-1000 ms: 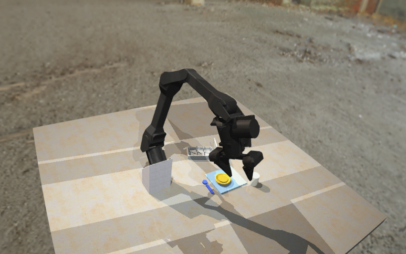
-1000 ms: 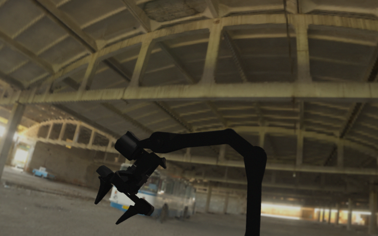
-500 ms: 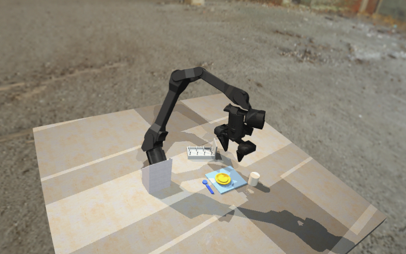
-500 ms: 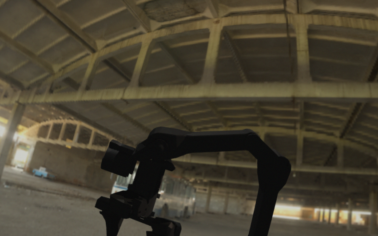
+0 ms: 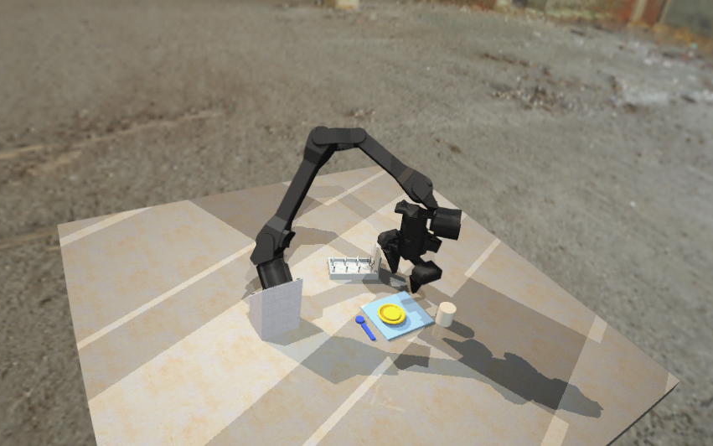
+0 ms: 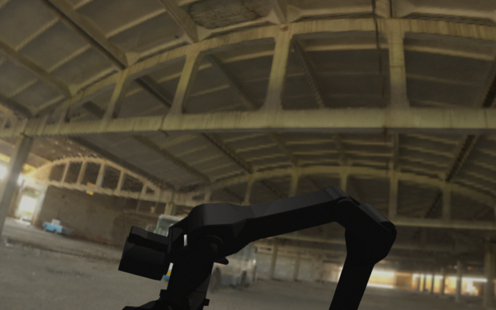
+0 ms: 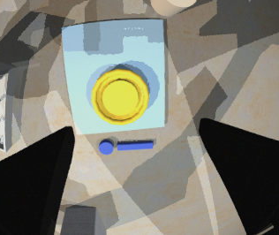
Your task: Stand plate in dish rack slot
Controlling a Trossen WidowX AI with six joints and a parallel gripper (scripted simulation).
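My gripper tip is now 110 mm above the yellow plate, 10 mm to the right of it and 10 mm past it. The rest, counted from my gripper tip: light blue mat: 120 mm below, 10 mm to the left, 10 mm ahead; white cup: 120 mm ahead, 100 mm below, 50 mm to the right; blue spoon: 120 mm below, 90 mm behind, 10 mm to the left.
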